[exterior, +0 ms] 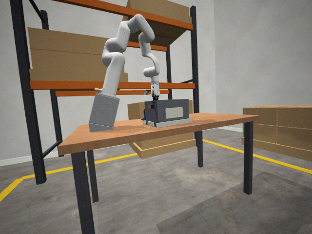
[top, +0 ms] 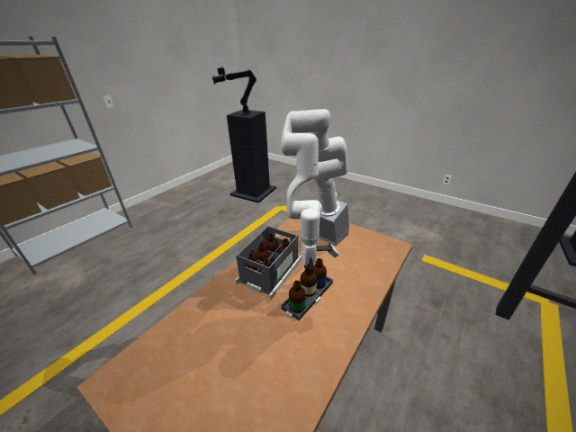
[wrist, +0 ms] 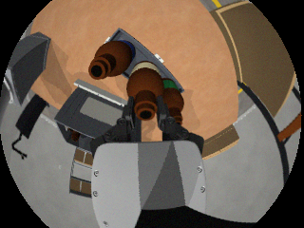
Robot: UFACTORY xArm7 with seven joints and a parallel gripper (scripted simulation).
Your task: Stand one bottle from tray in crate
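My gripper is now 70 mm above the bottle. Also, from my hand: crate: 60 mm behind, 240 mm to the right, 90 mm below; then dark tray: 160 mm below.
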